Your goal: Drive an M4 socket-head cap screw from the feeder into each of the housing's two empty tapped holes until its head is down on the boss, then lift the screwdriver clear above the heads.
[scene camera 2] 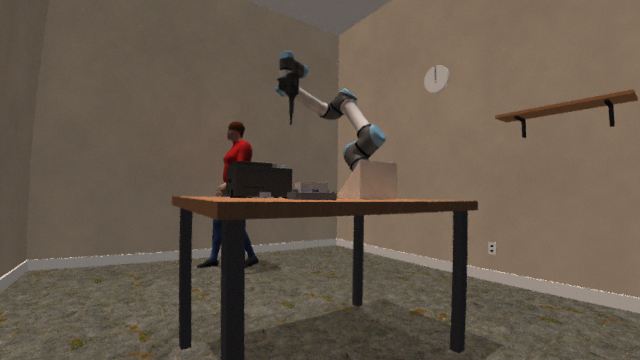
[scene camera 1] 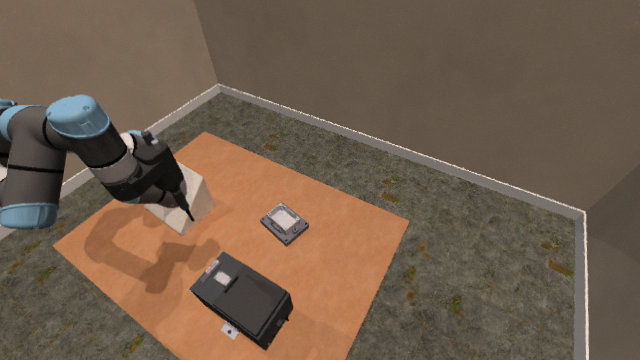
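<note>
My screwdriver (scene camera 1: 190, 215) (scene camera 2: 291, 118) points down, its thin dark bit high above the table top. In the scene camera 2 view the bit is above the right end of the feeder. No screw can be made out at the tip at this size. The black box-shaped feeder (scene camera 1: 250, 301) (scene camera 2: 259, 181) stands on the table, with a pale patch on top near one end. The light grey housing (scene camera 1: 283, 218) (scene camera 2: 312, 187) sits on a dark base plate (scene camera 1: 287, 240) (scene camera 2: 320, 196), apart from the feeder. Its tapped holes and any screw heads are too small to tell.
The pale mounting block (scene camera 1: 203, 201) (scene camera 2: 378, 180) stands on the wooden table (scene camera 1: 345, 227) (scene camera 2: 345, 208) under the arm's base. A small light plate (scene camera 1: 230, 330) (scene camera 2: 265, 194) lies beside the feeder. A person in red (scene camera 2: 242, 150) is beyond the table. A shelf (scene camera 2: 565, 106) hangs on the right wall.
</note>
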